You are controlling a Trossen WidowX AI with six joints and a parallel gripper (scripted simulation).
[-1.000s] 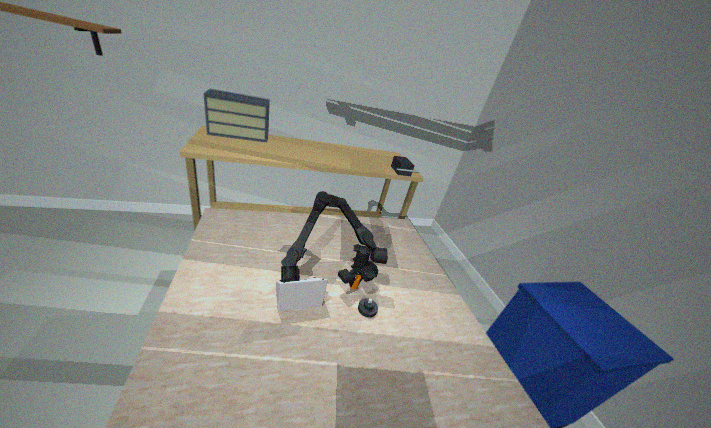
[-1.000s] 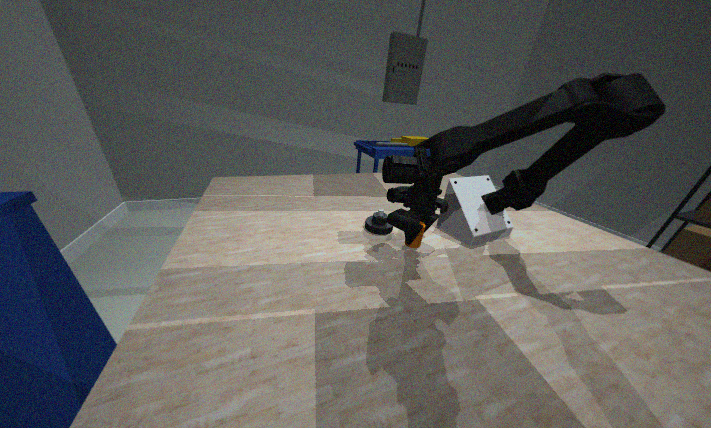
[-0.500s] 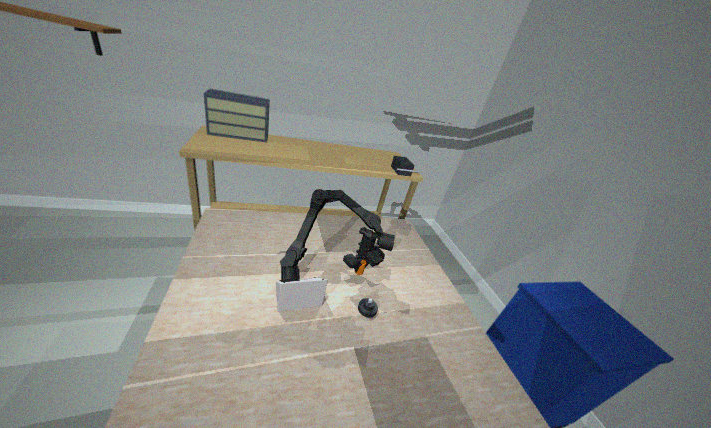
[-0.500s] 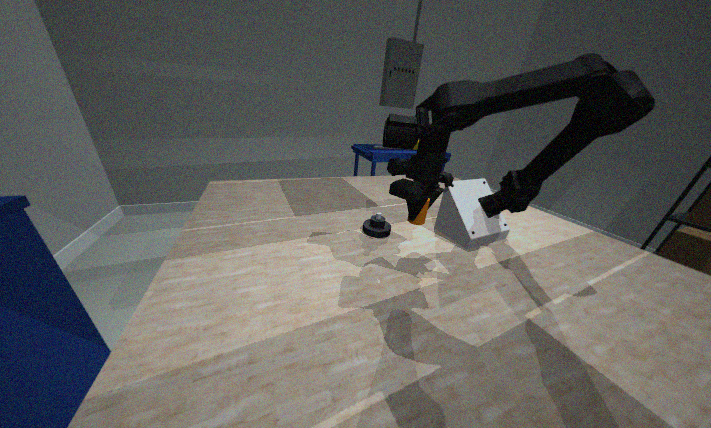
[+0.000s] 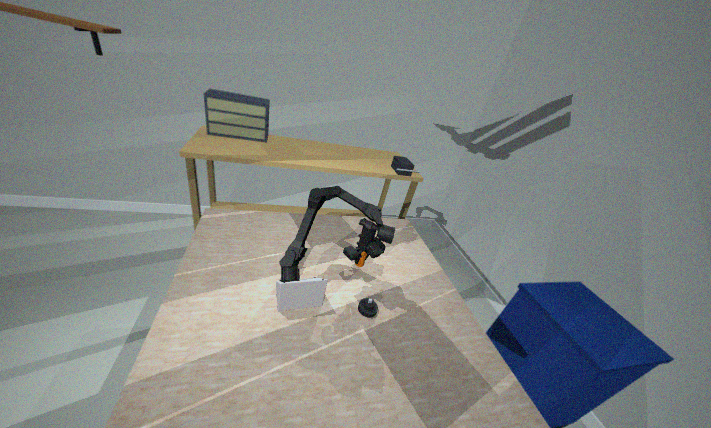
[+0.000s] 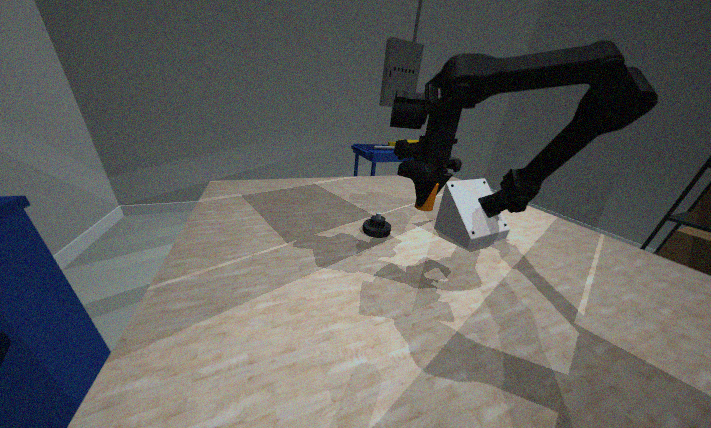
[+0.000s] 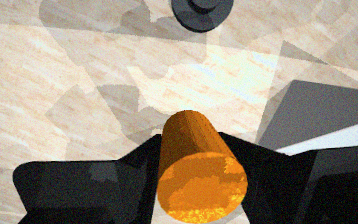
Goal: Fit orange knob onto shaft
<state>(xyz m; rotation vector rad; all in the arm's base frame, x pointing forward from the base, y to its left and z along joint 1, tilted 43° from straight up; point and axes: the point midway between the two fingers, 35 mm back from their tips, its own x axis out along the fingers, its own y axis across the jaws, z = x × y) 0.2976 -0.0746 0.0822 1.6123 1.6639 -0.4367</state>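
Right now my gripper tip is 3 cm below the orange knob. From my gripper tip the other things lie so: pedestal (14 cm to the right, 11 cm below, 1 cm ahead).
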